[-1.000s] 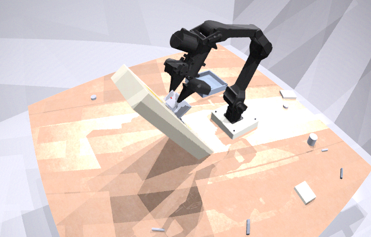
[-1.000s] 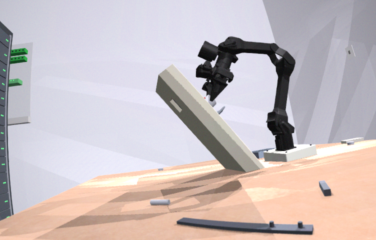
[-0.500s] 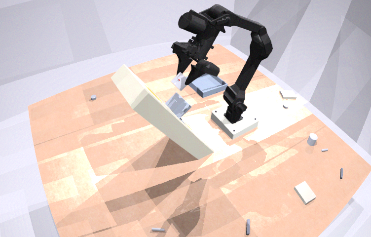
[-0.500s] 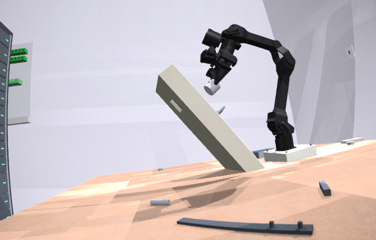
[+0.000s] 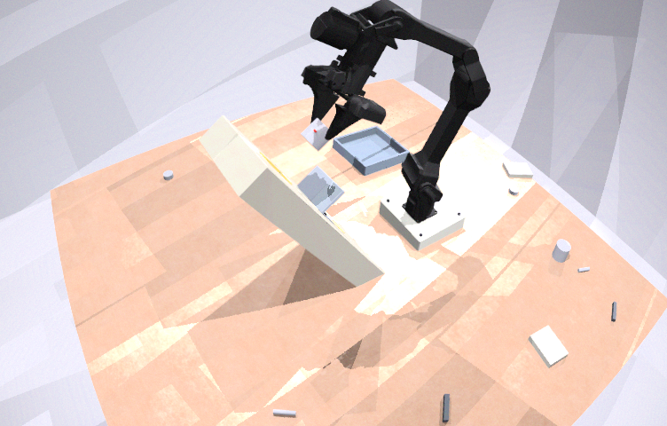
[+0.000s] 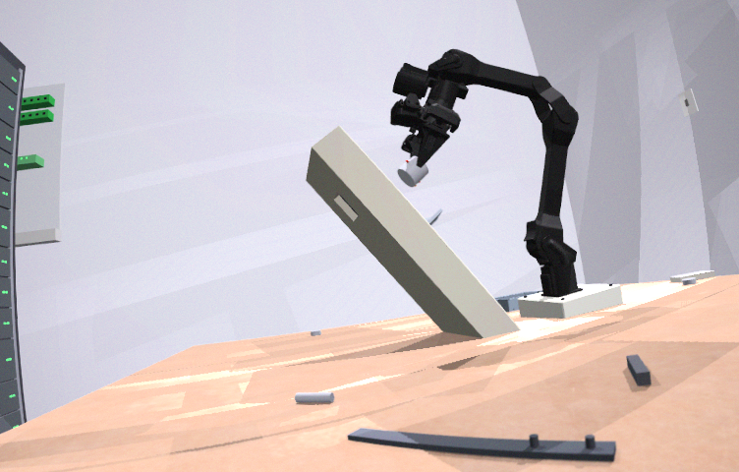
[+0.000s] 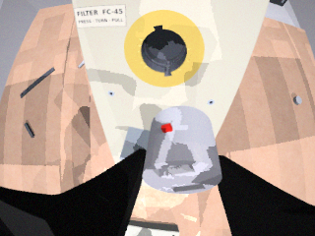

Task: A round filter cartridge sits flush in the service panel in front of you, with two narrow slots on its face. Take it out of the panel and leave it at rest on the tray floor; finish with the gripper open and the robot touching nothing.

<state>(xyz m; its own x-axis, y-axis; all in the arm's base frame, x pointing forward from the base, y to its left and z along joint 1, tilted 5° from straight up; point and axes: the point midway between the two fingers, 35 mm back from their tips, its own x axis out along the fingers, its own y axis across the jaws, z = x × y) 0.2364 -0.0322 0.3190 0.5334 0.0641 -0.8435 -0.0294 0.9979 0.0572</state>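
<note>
My gripper tip is now 33 cm past the blue tray, 31 cm above it and 27 cm to the left of it. From my gripper tip the other things lie so: round filter cartridge right at my gripper tip.
</note>
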